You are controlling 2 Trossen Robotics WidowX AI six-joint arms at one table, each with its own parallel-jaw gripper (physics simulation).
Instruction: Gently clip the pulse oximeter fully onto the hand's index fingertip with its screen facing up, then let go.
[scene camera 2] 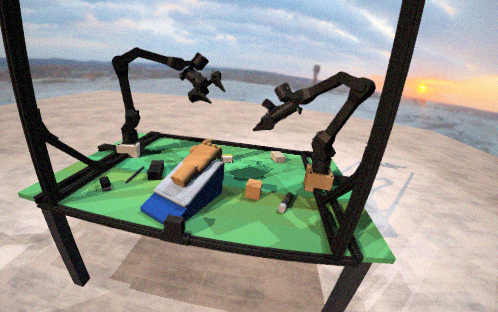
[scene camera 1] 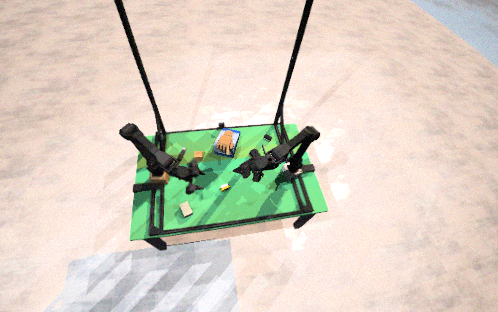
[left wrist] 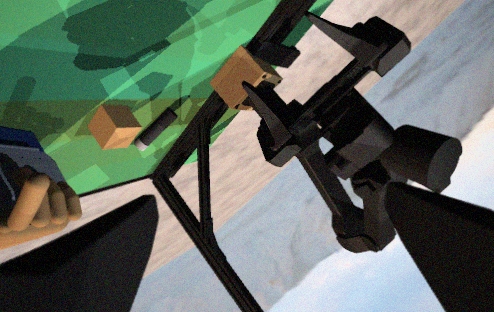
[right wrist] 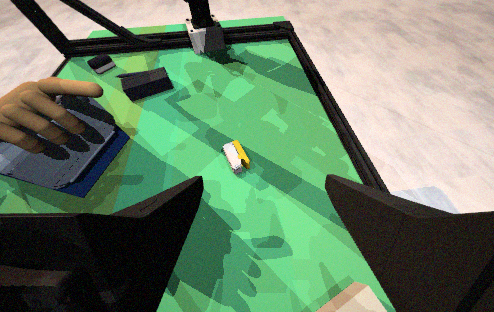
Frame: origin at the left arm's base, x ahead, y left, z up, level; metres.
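Where they show: left gripper, fingertip midpoint: (scene camera 2: 218, 97) (scene camera 1: 236, 168) (left wrist: 271, 200); right gripper, fingertip midpoint: (scene camera 2: 254, 128) (scene camera 1: 204, 181) (left wrist: 273, 50) (right wrist: 263, 181); left arm's base, link origin: (scene camera 2: 130, 142) (scene camera 1: 292, 168) (right wrist: 202, 23); right arm's base, link origin: (scene camera 2: 320, 170) (scene camera 1: 158, 172).
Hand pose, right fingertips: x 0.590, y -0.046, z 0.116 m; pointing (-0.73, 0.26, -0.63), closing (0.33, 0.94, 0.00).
Things, the pixels of their centre, and the offset from my right fingertips.
- pulse oximeter, body centre: (right wrist: 236, 156) (scene camera 2: 226, 158) (scene camera 1: 224, 187) dx -0.118, dy +0.005, dz -0.159 m
- orange block, body centre: (left wrist: 114, 126) (scene camera 2: 253, 189) (scene camera 1: 198, 155) dx -0.025, dy -0.278, dz -0.150 m
- dark cylinder, body centre: (left wrist: 155, 129) (scene camera 2: 286, 201) dx +0.081, dy -0.337, dz -0.162 m
- beige block, body centre: (scene camera 2: 277, 156) (scene camera 1: 186, 209) dx +0.146, dy +0.063, dz -0.160 m
- black box, body centre: (right wrist: 148, 83) (scene camera 2: 156, 169) dx -0.407, dy -0.146, dz -0.157 m
- small black item, body centre: (scene camera 2: 105, 183) (right wrist: 101, 63) dx -0.558, dy -0.273, dz -0.159 m
The pulse oximeter (scene camera 1: 225, 187) (scene camera 2: 227, 158) (right wrist: 235, 156), small, white and yellow, lies on the green table in front of the hand, apart from it. Its screen cannot be made out. The tan hand (scene camera 1: 227, 142) (scene camera 2: 195, 162) (left wrist: 42, 205) (right wrist: 30, 110) rests on a blue and grey wedge (scene camera 2: 155, 202) (right wrist: 120, 142); its index finger (right wrist: 75, 87) sticks out bare. My left gripper (scene camera 1: 246, 175) (scene camera 2: 218, 97) (left wrist: 271, 200) is open and empty, high above the table. My right gripper (scene camera 1: 202, 180) (left wrist: 273, 50) (right wrist: 263, 181) is open and empty, raised, with the oximeter visible beyond its fingers.
An orange block (scene camera 1: 198, 155) (scene camera 2: 253, 189) (left wrist: 117, 126) and a dark cylinder (scene camera 2: 286, 201) (left wrist: 157, 127) lie beside the wedge. A beige block (scene camera 1: 186, 209) (scene camera 2: 278, 156) lies near the table edge. A black box (scene camera 2: 155, 170) (right wrist: 146, 83) and a small black item (scene camera 2: 105, 183) (right wrist: 101, 63) lie on the wedge's other side.
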